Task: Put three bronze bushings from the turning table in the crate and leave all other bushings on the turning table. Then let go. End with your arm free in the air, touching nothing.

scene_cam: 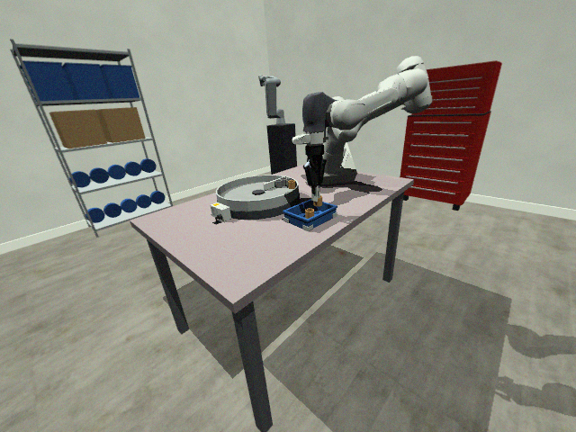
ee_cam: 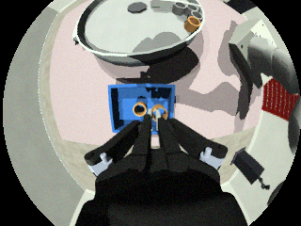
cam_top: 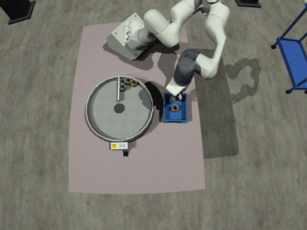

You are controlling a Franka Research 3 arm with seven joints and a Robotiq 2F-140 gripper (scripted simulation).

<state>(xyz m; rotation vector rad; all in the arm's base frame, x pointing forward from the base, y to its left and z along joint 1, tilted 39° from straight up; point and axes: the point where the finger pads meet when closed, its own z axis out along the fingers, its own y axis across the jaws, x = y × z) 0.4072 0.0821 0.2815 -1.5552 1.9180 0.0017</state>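
My gripper is now 4 cm short of the blue crate, 1 cm to the left of it and 9 cm above it. The rest, counted from my hand: turning table (35 cm to the right, 6 cm below).
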